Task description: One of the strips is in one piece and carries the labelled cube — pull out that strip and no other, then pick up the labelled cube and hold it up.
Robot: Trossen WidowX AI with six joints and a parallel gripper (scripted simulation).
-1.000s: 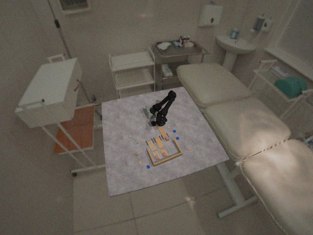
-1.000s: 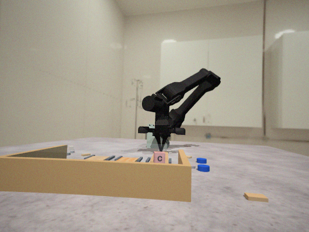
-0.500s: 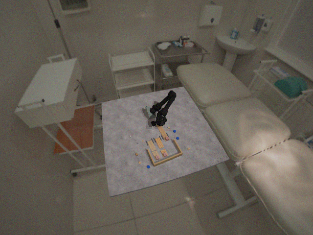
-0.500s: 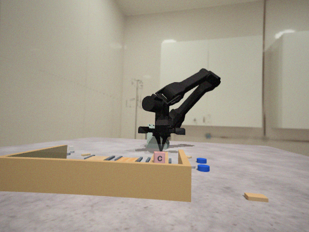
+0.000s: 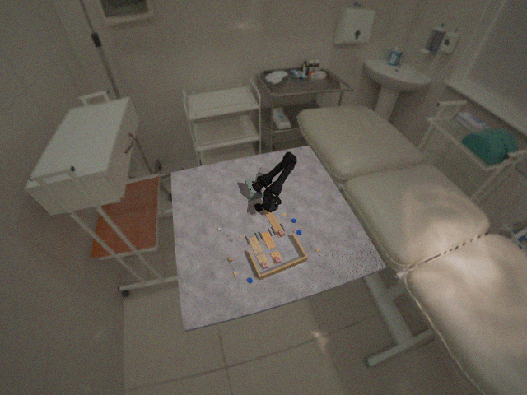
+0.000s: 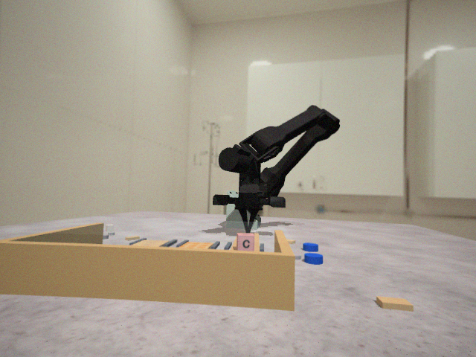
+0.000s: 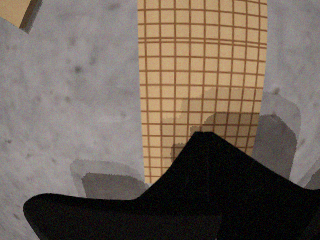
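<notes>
Now: gripper tip 100 mm short of the orange gridded strip and 20 mm to the right of it.
</notes>
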